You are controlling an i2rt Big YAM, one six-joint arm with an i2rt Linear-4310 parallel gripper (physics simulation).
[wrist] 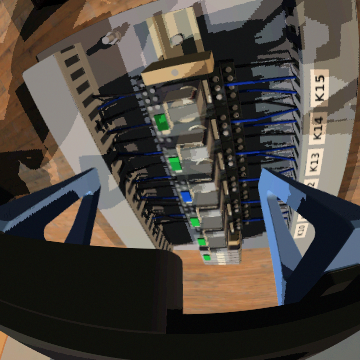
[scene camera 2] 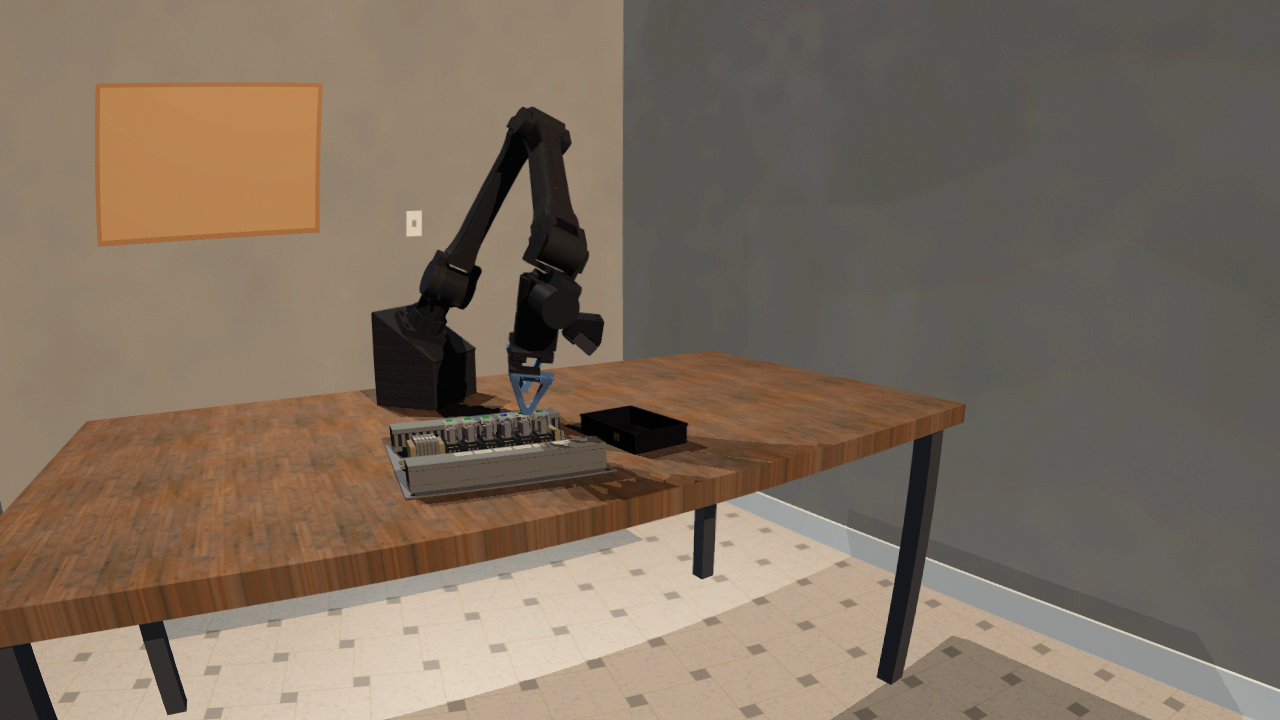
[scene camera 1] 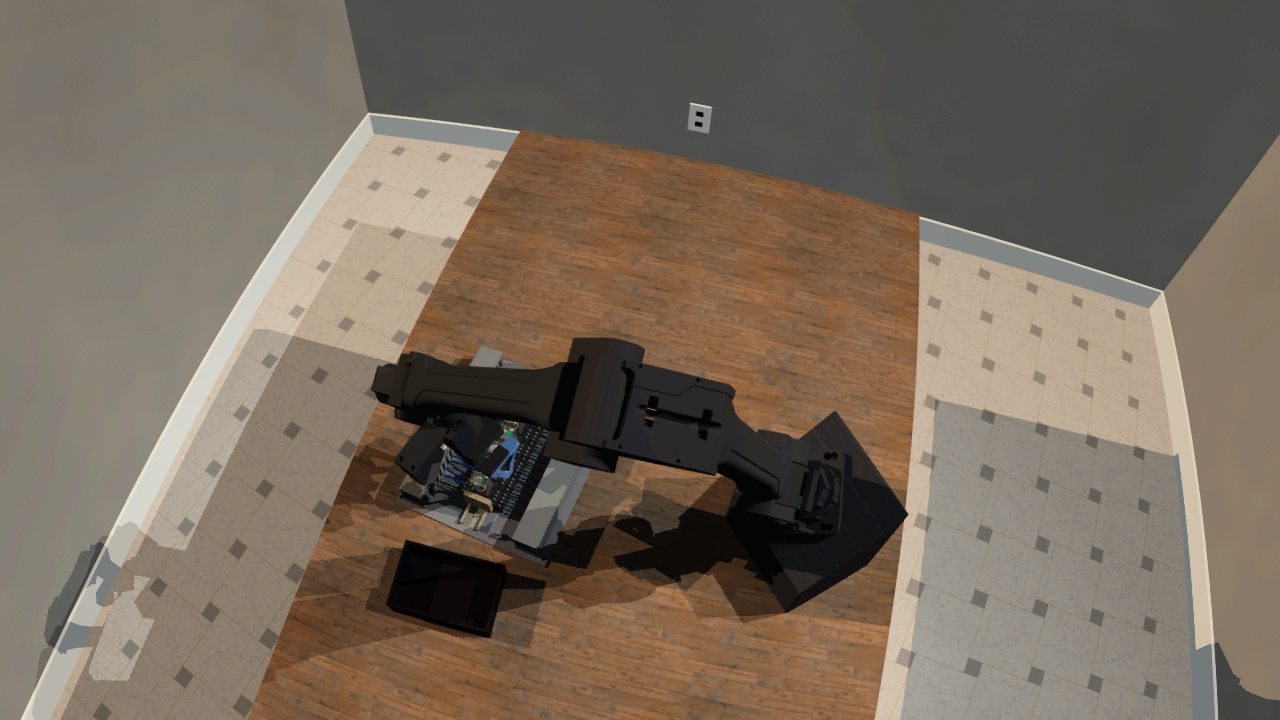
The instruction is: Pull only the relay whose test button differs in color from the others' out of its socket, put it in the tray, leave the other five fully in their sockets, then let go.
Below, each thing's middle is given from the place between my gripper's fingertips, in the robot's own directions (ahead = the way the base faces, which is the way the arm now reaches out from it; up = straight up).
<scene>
I see my gripper 60 mm above the tan end block (wrist: 196,63), 50 mm to the right of it and 10 mm short of it. Round my hand: socket panel (scene camera 1: 447,505) (90 mm below, 60 mm to the right, 10 mm behind).
</scene>
